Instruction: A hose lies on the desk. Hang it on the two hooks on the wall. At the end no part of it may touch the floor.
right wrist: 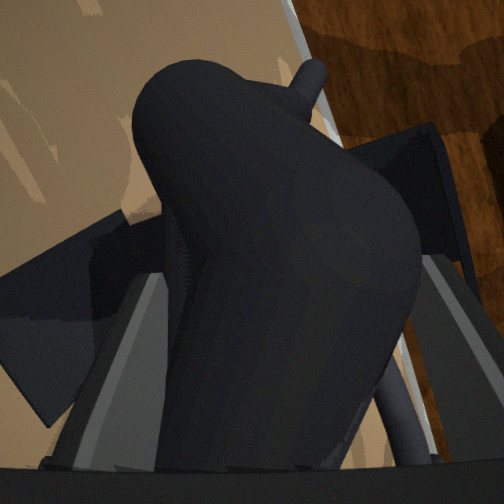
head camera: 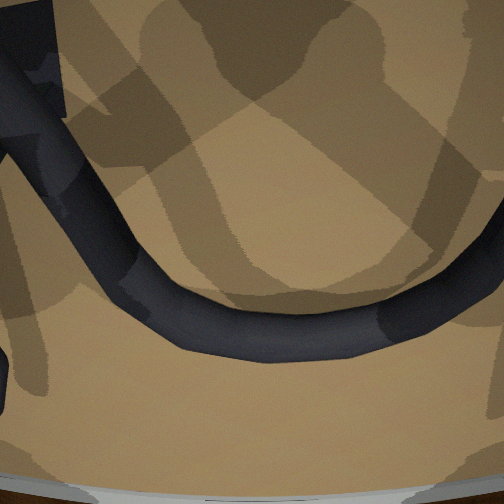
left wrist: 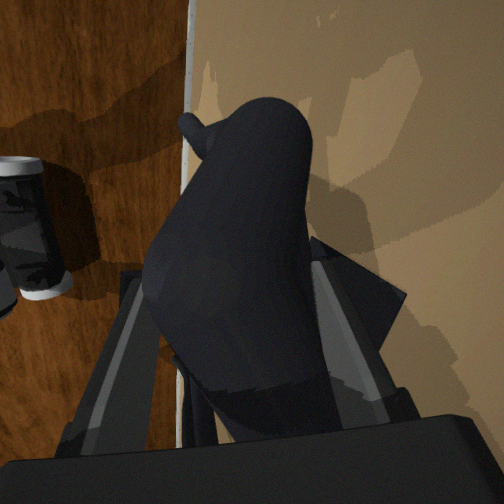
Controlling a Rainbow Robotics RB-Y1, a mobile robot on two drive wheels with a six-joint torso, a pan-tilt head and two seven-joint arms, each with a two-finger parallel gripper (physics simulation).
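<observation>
The dark hose (head camera: 260, 335) sags in a wide U in front of the tan wall (head camera: 300, 210) in the head view, rising out of frame at both upper sides. A dark angular block, likely a wall hook (head camera: 35, 65), sits behind the hose at the upper left. My left gripper (left wrist: 227, 280) is shut on the hose (left wrist: 235, 250), with a dark hook shape (left wrist: 372, 295) just behind its right finger. My right gripper (right wrist: 292, 270) is shut on the hose (right wrist: 280, 260), with dark hook shapes (right wrist: 55, 320) behind it. Whether the hose rests on either hook is hidden.
A grey baseboard (head camera: 250, 495) and brown wooden floor (left wrist: 75, 100) lie below the wall. A black cylinder with white rims (left wrist: 30, 230) stands on the floor at the left of the left wrist view. A thin hose end (right wrist: 310, 77) pokes out past my right gripper.
</observation>
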